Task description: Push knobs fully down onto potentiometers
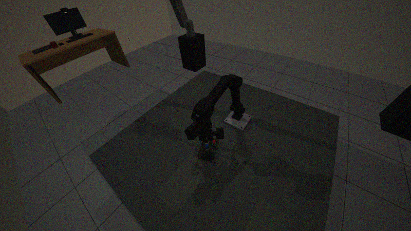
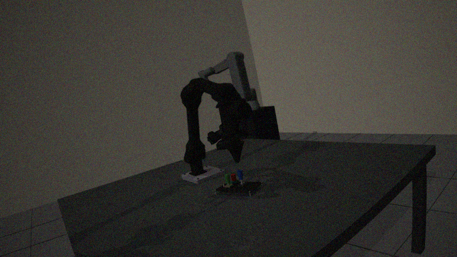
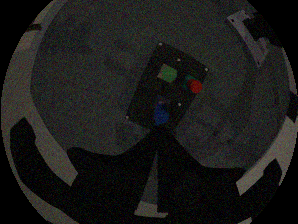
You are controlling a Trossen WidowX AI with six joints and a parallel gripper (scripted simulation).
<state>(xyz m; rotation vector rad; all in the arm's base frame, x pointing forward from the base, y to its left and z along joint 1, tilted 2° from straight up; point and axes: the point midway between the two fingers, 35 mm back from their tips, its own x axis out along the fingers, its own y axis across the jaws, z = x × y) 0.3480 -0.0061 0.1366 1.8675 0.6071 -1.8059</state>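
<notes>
Now: gripper tip 4 cm above the blue knob. From my gripper tip the other things lie so: green knob (6 cm below, 4 cm behind, 3 cm to the right).
</notes>
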